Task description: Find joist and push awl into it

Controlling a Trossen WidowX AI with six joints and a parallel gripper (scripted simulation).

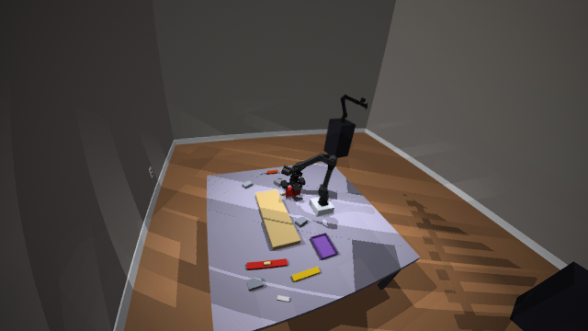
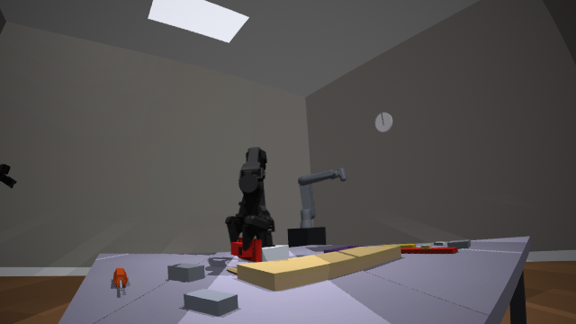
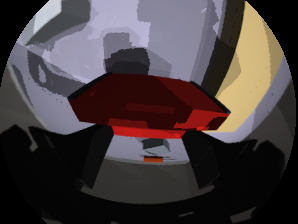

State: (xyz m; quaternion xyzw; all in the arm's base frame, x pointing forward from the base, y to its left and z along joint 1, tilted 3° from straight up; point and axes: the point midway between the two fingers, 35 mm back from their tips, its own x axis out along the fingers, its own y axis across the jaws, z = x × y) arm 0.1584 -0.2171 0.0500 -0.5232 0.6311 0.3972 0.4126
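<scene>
My gripper tip is 20 mm short of the red stud finder. Round my gripper tip: orange-handled tool 80 mm ahead, 370 mm to the right, 60 mm below; awl 30 mm to the right, 70 mm below; purple tray 40 mm ahead, 530 mm to the left, 60 mm below.
</scene>
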